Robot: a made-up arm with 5 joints. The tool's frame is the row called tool.
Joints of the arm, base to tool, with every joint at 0 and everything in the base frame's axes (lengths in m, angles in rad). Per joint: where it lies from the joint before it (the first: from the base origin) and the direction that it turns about. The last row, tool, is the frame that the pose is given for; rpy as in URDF.
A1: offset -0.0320 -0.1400 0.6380 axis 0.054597 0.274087 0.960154
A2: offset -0.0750 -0.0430 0.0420 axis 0 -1 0
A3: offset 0.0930 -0.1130 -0.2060 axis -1 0 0
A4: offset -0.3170 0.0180 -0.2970 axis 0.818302 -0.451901 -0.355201
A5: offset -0.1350 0.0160 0.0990 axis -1 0 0
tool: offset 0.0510 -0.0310 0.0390 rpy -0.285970 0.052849 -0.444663
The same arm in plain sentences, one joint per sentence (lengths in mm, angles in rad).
The arm has five revolute joints in a row. What follows holds with every joint at zero, and every direction is one of the base frame's. Joint 1 lies 32.0 mm along -x and 140.0 mm along -y and 638.0 mm along +z from the base frame's origin and rotates about the direction (0.054597, 0.274087, 0.960154). Joint 2 lies 75.0 mm along -x and 43.0 mm along -y and 42.0 mm along +z from joint 1 and rotates about -y. Joint 3 lies 93.0 mm along +x and 113.0 mm along -y and 206.0 mm along -z from joint 2 and rotates about -x. Joint 4 lies 317.0 mm along -x and 18.0 mm along +y and 297.0 mm along -z from joint 3 and rotates about the direction (0.818302, -0.451901, -0.355201). Joint 5 lies 135.0 mm along -x and 16.0 mm along +y and 99.0 mm along +z from joint 4 and rotates about -x. The tool frame, which is the frame that the pose is given for, lies 51.0 mm along +x and 31.0 mm along -y and 39.0 mm along +z from joint 5; its axes are the base frame's turned by roll -0.2860, pitch 0.0528 and yaw -0.4447 rad (as in URDF: about the fixed x, then y, then z).
